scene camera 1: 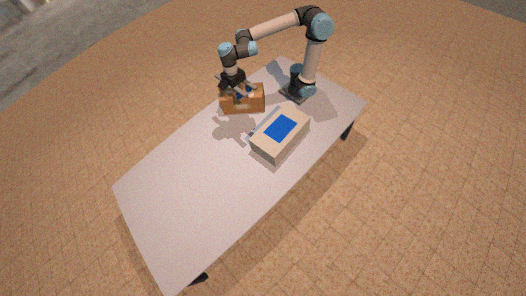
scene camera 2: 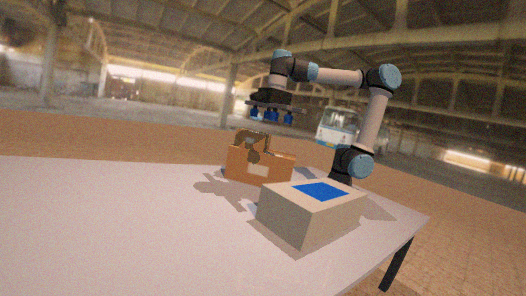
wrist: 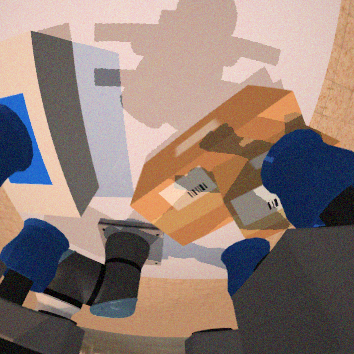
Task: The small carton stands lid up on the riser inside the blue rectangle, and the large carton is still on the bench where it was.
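Places are measured from the arm's base along level axes (x ahead, y left, z up), in millimetres.
Where they show: hand at its tool point: point(scene camera 2: 269, 119) point(wrist: 142, 212); arm's base at its link origin: point(wrist: 127, 245).
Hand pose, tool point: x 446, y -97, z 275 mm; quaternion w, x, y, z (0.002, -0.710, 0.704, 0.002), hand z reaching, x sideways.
Each offset is from my tool point to the top centre of the thing. Level surfaces: height alone.
The small brown carton {dx -42, dy -163, dz -73 mm} point(scene camera 2: 250, 138) point(wrist: 245, 212) stands on top of the large carton, lid up, with a barcode label on its lid. In scene camera 1 the gripper largely hides it. The large brown carton {dx -82, dy -112, dz -151 mm} point(scene camera 1: 250, 105) point(scene camera 2: 242, 167) point(wrist: 162, 170) stands on the bench {dz -305 mm} point(scene camera 1: 190, 200) point(scene camera 2: 125, 220). The riser {dx -57, dy +292, dz -185 mm} point(scene camera 1: 262, 153) point(scene camera 2: 285, 217) point(wrist: 65, 115) is a beige block beside it, with the filled blue rectangle {dx -57, dy +292, dz -185 mm} point(scene camera 1: 280, 128) point(scene camera 2: 321, 191) point(wrist: 37, 170) on its top. My gripper point(scene camera 1: 243, 93) point(scene camera 2: 271, 117) is open and empty, its blue cups above the cartons with a gap below them.
The arm's base point(scene camera 1: 300, 92) point(wrist: 132, 231) stands on the bench near the large carton and the riser. The bench's far edge runs close behind the large carton. A bus point(scene camera 2: 337, 125) shows in the hall behind.
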